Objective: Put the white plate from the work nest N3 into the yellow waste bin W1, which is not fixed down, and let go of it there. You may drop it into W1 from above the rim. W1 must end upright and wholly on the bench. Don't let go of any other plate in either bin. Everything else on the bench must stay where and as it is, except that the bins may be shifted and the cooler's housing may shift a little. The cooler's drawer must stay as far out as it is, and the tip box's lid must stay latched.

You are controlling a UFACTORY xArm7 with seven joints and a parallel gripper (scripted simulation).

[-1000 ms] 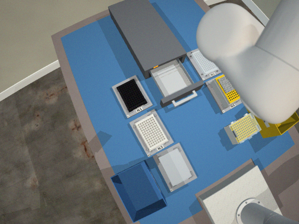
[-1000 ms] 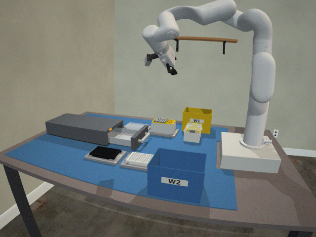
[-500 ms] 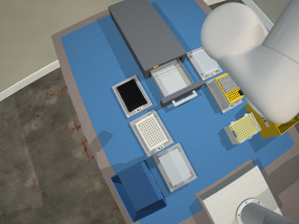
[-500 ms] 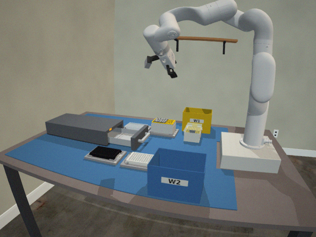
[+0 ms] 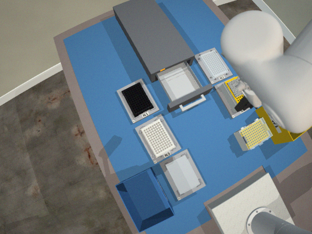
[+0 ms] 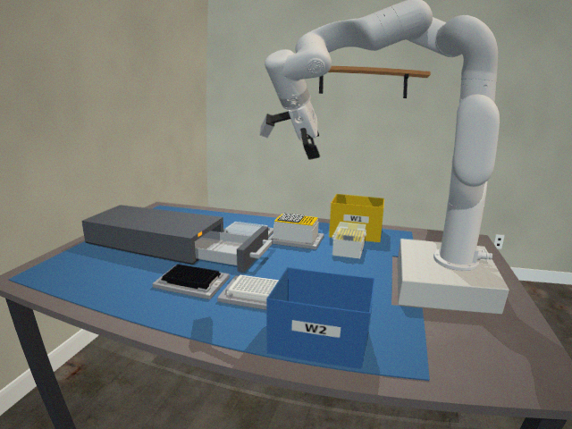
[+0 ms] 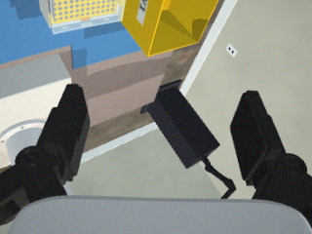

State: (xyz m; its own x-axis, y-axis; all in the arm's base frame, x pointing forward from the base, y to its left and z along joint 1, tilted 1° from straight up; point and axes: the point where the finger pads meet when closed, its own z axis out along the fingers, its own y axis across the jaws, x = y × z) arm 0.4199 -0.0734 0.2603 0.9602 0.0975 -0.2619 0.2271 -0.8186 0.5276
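My gripper is now 5 cm short of the white plate, 28 cm to the right of it and 31 cm above it. Round my hand: drawer (24 cm ahead, 10 cm to the left, 30 cm below); then yellow bin W1 (11 cm behind, 24 cm to the right, 29 cm below); then yellow tip box (6 cm ahead, 11 cm to the right, 27 cm below).
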